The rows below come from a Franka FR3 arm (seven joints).
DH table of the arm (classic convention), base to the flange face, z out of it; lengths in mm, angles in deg. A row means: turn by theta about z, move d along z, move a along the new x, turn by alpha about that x. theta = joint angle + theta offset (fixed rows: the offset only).
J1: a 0, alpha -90, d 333, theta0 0
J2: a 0, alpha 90, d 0, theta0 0
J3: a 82.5, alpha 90, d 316, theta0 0
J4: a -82.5, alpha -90, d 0, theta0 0
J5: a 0, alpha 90, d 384, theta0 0
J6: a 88, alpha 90, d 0, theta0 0
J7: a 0, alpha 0, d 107, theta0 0
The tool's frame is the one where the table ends.
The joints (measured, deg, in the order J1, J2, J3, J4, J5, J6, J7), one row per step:
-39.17, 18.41, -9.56, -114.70, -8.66, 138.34, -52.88
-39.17, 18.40, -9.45, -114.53, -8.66, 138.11, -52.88
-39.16, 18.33, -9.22, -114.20, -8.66, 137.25, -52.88
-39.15, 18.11, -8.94, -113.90, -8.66, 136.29, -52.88
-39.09, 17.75, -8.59, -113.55, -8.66, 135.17, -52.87
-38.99, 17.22, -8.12, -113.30, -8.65, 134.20, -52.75
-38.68, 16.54, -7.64, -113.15, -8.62, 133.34, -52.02
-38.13, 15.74, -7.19, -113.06, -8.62, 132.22, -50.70
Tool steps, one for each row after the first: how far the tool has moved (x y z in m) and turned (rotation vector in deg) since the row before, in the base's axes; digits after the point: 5 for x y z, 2 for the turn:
0.00115, 0.00036, 0.00095, 0.05, 0.03, 0.08
0.00183, 0.00128, 0.00170, 0.34, 0.31, 0.11
0.00197, 0.00181, 0.00289, 0.34, 0.28, 0.14
0.00284, 0.00265, 0.00448, 0.33, 0.24, 0.22
0.00387, 0.00402, 0.00574, 0.22, 0.02, 0.28
0.00528, 0.00595, 0.00676, 0.10, -0.21, -0.10
0.00611, 0.00809, 0.00718, 0.18, -0.12, -0.49

